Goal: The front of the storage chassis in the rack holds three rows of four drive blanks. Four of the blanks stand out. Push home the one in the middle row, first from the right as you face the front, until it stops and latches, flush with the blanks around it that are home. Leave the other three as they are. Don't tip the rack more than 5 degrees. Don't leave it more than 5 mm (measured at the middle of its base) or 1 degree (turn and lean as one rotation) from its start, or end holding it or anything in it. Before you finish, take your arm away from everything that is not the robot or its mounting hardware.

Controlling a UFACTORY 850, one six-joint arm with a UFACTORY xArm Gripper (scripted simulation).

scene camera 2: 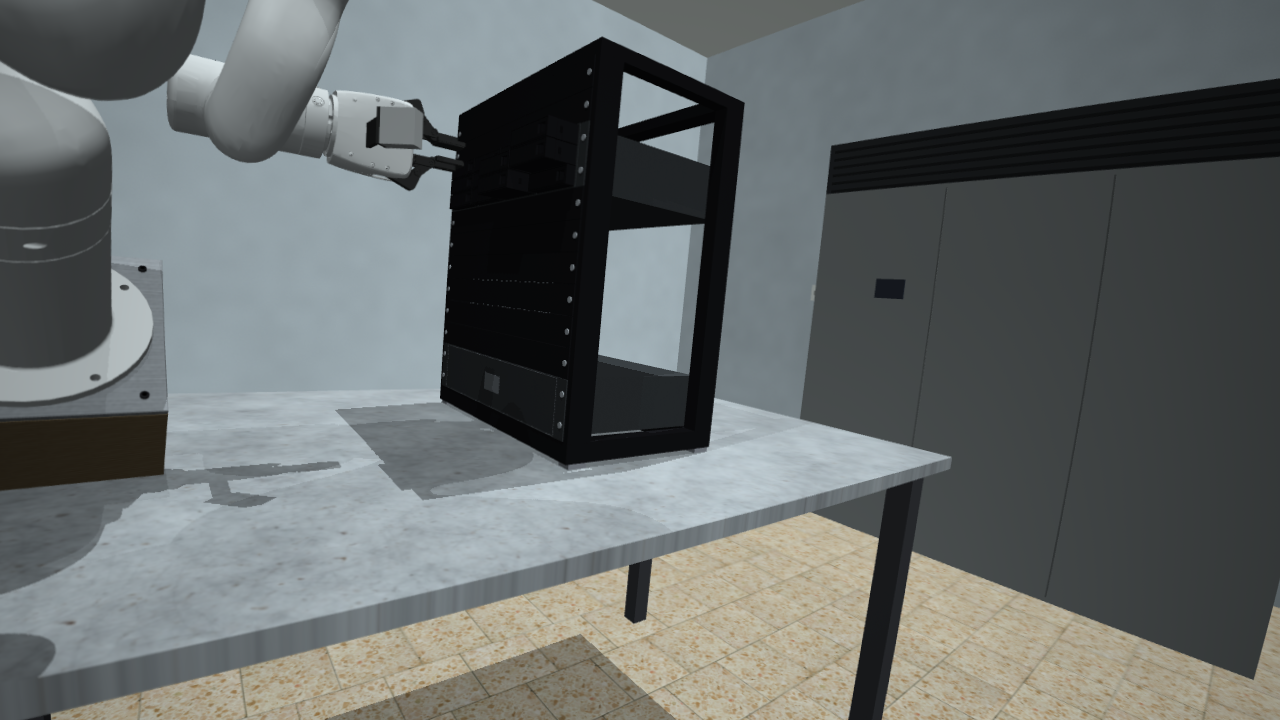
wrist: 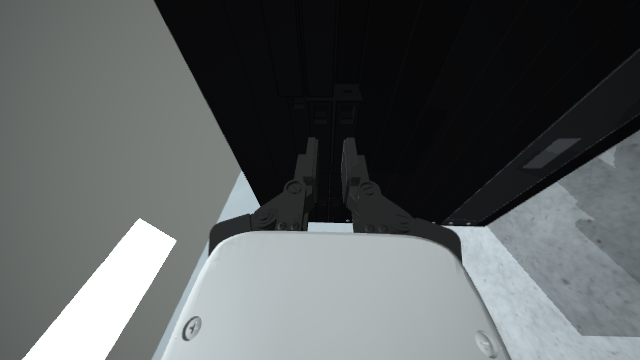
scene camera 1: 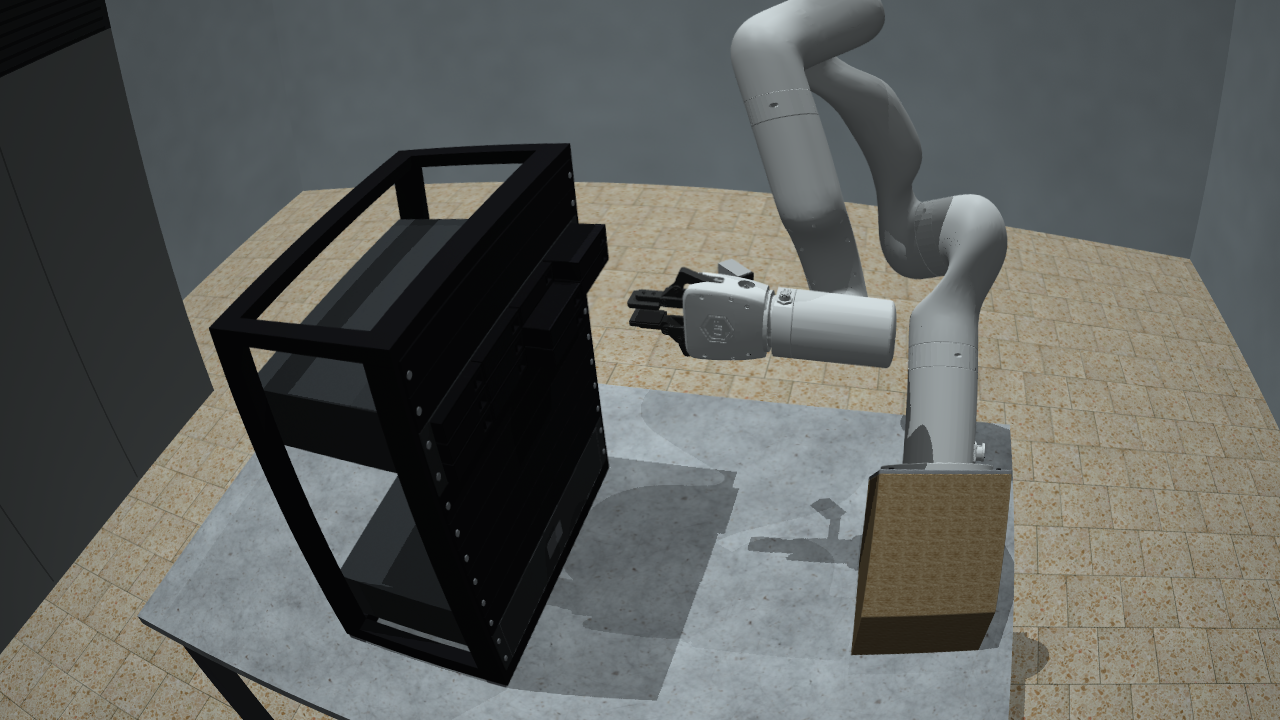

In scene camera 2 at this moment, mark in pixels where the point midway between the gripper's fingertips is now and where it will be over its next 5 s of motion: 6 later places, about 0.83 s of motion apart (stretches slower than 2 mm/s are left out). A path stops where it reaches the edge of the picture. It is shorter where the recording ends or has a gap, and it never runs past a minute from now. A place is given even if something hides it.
The gripper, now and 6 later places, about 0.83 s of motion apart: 461, 156; 474, 150; 513, 151; 526, 155; 534, 157; 541, 158; 544, 159
